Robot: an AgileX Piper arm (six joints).
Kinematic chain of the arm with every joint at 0, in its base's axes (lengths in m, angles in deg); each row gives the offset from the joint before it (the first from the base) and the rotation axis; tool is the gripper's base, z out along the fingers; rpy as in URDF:
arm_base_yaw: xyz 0 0 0.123 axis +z
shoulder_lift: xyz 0 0 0 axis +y
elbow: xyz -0.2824 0 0.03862 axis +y
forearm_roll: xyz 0.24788 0 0.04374 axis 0.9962 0 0.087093
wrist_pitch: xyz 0 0 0 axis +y
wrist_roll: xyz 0.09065 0 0.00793 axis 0.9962 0 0.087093
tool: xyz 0 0 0 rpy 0 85 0
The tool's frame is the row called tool.
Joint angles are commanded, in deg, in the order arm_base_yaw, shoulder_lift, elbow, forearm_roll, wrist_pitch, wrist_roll. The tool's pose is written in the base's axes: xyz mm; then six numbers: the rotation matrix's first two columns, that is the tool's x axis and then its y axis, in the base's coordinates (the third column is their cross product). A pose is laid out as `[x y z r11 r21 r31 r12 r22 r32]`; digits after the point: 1 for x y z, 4 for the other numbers.
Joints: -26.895, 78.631, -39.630, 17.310, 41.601, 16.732
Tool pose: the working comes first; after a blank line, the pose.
Where each joint sits with the arm in this pose, in the base's axes (m; each line is computed from the numbers above, not from the rounded line before):
arm_base_yaw: 0.0000 0.0000 0.1230
shoulder_lift: 0.0000 0.0000 0.1230
elbow: -0.0159 0.0081 0.4075
forearm_roll: 0.1805 -0.0915 0.2855
wrist_pitch: 0.1805 -0.0915 0.2855
wrist_roll: 0.2101 -0.0864 0.1996
the tool: 0.2101 -0.0864 0.1996

[210.1 -86.4 199.6 -0.5476 0.8249 -0.1402 0.7706 0.5625 0.2997]
